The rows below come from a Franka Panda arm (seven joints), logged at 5 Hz.
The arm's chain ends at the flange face. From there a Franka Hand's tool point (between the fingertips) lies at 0.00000 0.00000 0.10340 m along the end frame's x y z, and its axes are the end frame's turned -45 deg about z.
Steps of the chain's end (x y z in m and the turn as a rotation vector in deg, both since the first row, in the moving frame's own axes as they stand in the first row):
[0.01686, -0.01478, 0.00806, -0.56, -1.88, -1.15]
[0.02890, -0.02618, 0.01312, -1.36, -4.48, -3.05]
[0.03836, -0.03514, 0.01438, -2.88, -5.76, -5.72]
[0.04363, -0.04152, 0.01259, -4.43, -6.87, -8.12]
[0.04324, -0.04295, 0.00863, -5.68, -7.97, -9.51]
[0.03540, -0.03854, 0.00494, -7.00, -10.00, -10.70]
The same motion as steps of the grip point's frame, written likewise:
[0.01924, -0.00018, 0.00800, 0.93, -1.73, -1.15]
[0.03140, -0.00185, 0.01278, 2.21, -4.13, -3.05]
[0.04081, -0.00084, 0.01373, 2.04, -6.11, -5.72]
[0.04567, -0.00058, 0.01154, 1.73, -7.99, -8.12]
[0.04345, -0.00125, 0.00713, 1.62, -9.65, -9.51]
[0.03052, -0.00399, 0.00261, 2.12, -12.02, -10.70]

